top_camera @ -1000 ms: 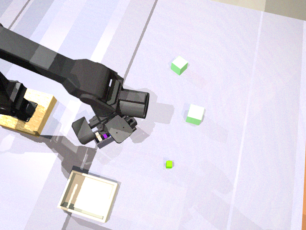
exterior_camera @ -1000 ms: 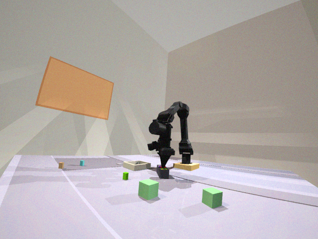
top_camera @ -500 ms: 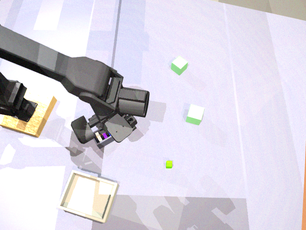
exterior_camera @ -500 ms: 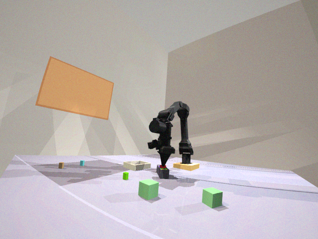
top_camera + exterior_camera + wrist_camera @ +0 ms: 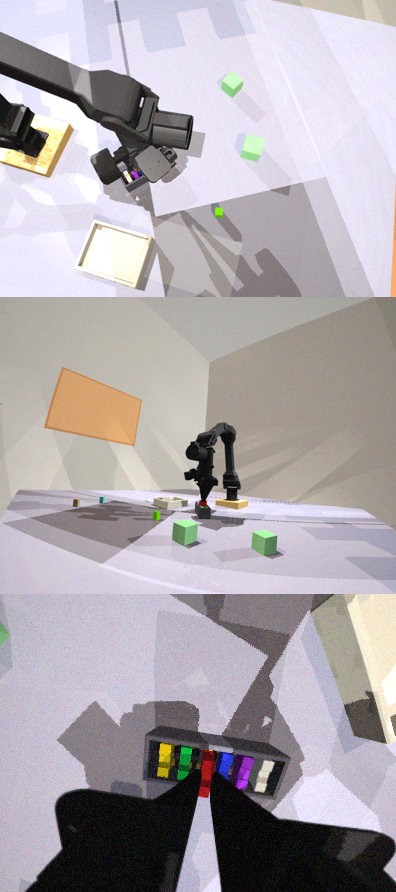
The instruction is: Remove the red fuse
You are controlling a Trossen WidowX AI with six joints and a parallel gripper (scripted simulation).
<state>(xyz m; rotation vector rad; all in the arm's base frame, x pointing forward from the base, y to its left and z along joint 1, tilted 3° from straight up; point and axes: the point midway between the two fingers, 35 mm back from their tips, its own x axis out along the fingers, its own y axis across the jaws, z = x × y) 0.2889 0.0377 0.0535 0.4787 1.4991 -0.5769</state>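
Right now my gripper tip is 1 cm past the blue fuse, 1 cm to the left of it and 3 cm above it. Also, from my gripper tip: red fuse 1 cm below; then purple fuse 2 cm behind, 3 cm to the right, 3 cm below; then green fuse 1 cm ahead, 1 cm to the left, 3 cm below.
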